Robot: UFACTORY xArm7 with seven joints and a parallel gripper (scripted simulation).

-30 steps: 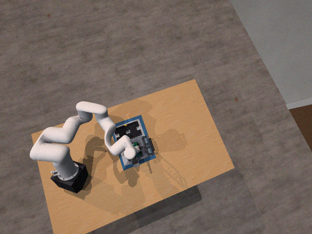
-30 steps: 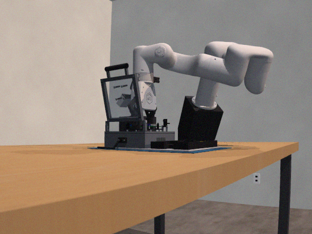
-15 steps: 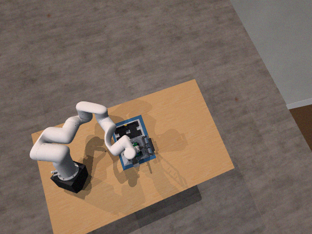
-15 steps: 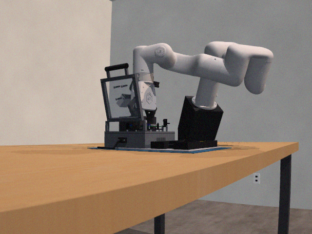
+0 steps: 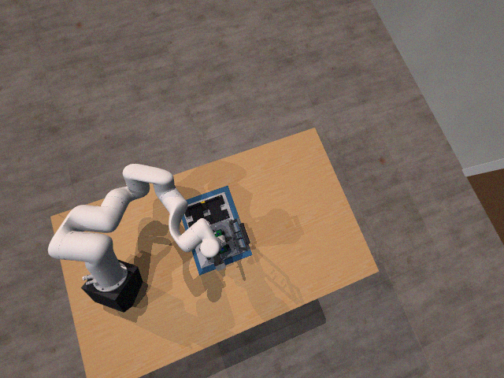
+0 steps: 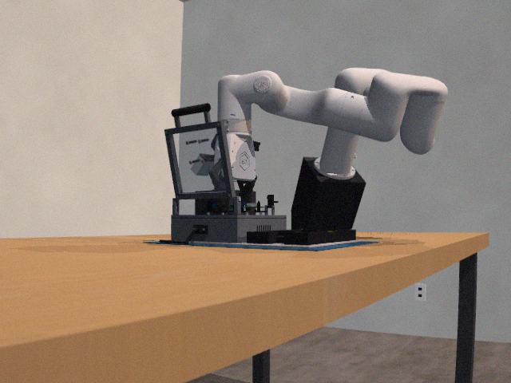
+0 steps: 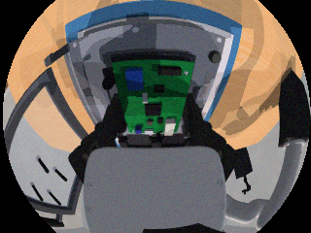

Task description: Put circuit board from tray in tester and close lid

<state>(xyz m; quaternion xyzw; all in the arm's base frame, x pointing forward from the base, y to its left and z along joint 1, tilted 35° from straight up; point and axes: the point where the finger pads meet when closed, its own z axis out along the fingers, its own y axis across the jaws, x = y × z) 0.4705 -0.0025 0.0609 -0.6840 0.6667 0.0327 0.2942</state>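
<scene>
My gripper is now right at the green circuit board. Also, from my hand: tester plate 1 cm to the left, 1 cm below; then latch hook 7 cm behind, 5 cm to the left, 1 cm above; then tester 3 cm ahead, 4 cm to the left, 3 cm above.
</scene>
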